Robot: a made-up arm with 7 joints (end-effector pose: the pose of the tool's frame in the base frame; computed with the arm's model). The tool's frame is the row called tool. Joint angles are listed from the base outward.
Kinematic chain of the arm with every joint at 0, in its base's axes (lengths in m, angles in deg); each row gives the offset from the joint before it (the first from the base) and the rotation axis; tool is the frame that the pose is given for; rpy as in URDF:
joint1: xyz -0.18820 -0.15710 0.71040 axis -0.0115 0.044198 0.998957
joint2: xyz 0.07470 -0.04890 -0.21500 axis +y
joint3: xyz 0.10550 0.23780 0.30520 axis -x
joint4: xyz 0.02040 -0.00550 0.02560 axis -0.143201 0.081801 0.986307
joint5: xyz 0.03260 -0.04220 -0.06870 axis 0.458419 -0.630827 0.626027
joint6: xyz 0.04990 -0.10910 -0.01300 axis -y
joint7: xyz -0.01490 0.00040 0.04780 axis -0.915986 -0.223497 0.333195
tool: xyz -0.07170 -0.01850 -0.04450 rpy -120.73 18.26 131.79
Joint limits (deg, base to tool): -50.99..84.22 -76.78..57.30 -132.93..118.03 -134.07..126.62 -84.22..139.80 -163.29..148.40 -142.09..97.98
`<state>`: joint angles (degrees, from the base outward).
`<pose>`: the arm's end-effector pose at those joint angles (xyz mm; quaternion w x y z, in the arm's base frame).
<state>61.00 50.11 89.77 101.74 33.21 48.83 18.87</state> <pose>-28.8 218.9 407.2 0.0332 0.8776 -0.3031 0.3700</pose>
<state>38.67 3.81 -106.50 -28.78 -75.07 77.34 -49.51</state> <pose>-262.0 110.4 756.6 0.7363 -0.2021 -0.6347 0.1191</pose>
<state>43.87 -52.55 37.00 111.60 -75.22 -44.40 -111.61</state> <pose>-387.3 70.9 779.6 0.0400 0.6995 0.6617 -0.2670</pose>
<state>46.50 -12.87 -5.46 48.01 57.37 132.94 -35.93</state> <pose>-217.5 260.1 779.1 0.0869 0.1849 -0.4216 -0.8835</pose>
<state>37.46 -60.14 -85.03 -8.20 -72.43 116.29 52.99</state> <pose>-304.2 -38.4 568.7 0.2942 0.7758 0.5582 0.0002</pose>
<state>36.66 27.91 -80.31 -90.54 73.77 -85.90 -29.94</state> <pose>-160.6 82.4 668.9 0.9030 0.0006 -0.4280 -0.0365</pose>
